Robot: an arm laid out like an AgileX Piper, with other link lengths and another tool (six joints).
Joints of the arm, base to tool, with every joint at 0 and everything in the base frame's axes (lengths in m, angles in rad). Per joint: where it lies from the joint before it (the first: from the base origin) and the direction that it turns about. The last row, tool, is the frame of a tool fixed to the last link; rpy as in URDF.
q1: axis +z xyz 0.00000 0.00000 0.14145
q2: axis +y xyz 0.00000 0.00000 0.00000
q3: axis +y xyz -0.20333 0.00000 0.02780
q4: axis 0.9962 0 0.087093 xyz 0.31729 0.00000 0.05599
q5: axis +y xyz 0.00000 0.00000 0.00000
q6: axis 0.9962 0 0.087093 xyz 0.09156 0.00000 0.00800
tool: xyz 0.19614 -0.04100 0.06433 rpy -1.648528 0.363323 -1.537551
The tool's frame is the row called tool.
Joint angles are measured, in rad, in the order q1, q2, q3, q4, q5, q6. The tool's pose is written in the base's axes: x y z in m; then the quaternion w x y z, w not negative. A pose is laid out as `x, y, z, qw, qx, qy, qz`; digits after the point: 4 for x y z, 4 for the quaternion.
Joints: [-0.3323, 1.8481, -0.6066, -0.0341, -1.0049, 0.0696]
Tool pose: 0.4947, -0.2077, 0.0478, 0.4591, -0.3521, 0.7255, -0.3728
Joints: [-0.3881, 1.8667, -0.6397, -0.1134, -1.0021, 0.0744]
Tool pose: 0.4991, -0.2186, 0.0526, 0.4569, -0.3645, 0.7168, -0.3803
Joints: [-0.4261, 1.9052, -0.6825, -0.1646, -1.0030, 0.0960]
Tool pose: 0.5036, -0.2291, 0.0506, 0.4586, -0.3663, 0.7150, -0.3799
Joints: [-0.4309, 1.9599, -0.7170, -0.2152, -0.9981, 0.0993]
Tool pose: 0.5118, -0.2208, 0.0343, 0.4539, -0.3879, 0.7133, -0.3670
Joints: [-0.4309, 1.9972, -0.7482, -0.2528, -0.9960, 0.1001]
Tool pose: 0.5198, -0.2134, 0.0266, 0.4533, -0.4048, 0.7078, -0.3601
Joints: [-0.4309, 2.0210, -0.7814, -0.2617, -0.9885, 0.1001]
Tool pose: 0.5267, -0.2141, 0.0260, 0.4534, -0.4087, 0.7053, -0.3604
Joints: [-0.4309, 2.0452, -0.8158, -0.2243, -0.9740, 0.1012]
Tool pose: 0.5292, -0.2270, 0.0238, 0.4503, -0.3926, 0.7146, -0.3640
